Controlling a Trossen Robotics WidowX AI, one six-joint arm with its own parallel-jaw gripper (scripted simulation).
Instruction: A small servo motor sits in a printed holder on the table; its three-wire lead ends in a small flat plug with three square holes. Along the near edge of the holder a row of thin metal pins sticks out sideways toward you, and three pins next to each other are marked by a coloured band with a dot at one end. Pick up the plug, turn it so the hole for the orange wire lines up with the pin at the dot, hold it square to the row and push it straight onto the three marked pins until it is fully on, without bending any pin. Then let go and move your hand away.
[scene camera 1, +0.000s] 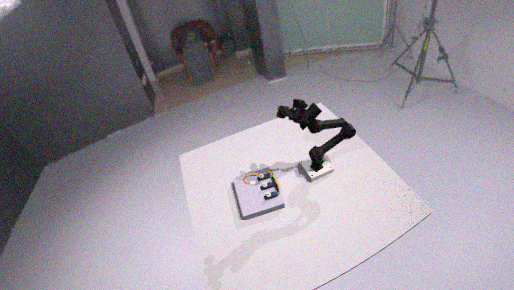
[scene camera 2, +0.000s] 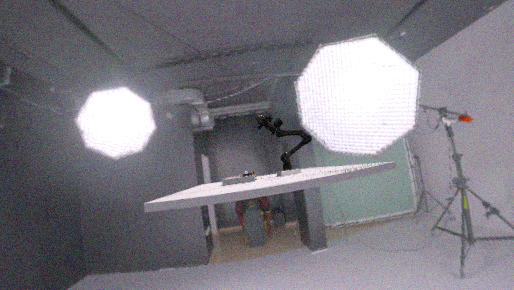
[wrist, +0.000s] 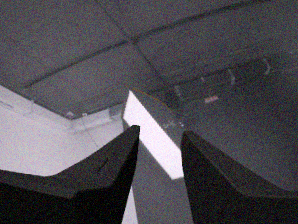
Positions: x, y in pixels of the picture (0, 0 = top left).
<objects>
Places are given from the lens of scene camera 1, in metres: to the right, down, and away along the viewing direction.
grey printed holder (scene camera 1: 253, 204): -0.02, 0.34, 1.27
</objects>
